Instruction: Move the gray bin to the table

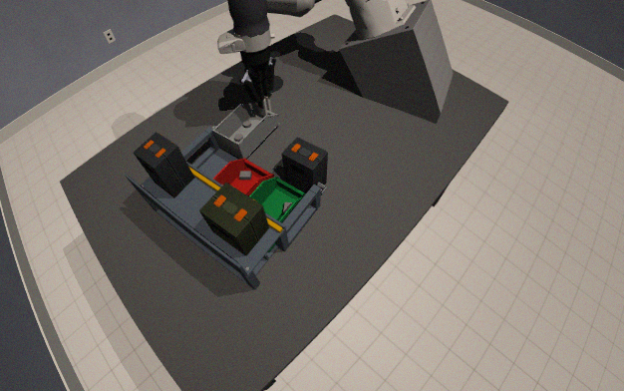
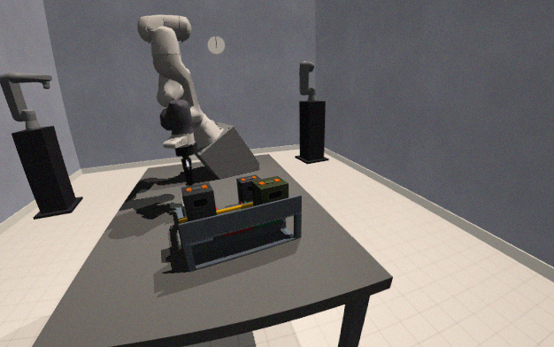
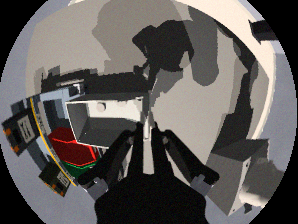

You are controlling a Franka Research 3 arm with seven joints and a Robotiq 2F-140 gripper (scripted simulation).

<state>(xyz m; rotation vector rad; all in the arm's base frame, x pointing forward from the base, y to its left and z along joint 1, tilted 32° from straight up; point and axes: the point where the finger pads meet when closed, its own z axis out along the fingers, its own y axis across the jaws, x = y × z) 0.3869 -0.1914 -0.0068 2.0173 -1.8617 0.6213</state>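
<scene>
Now: the gray open bin 8 cm ahead of my hand and 2 cm below it. Also, from my hand: red bin (25 cm ahead, 13 cm to the left, 4 cm below); then green bin (24 cm ahead, 24 cm to the left, 4 cm below); then yellow rail (30 cm ahead, 13 cm to the left, 3 cm above).
</scene>
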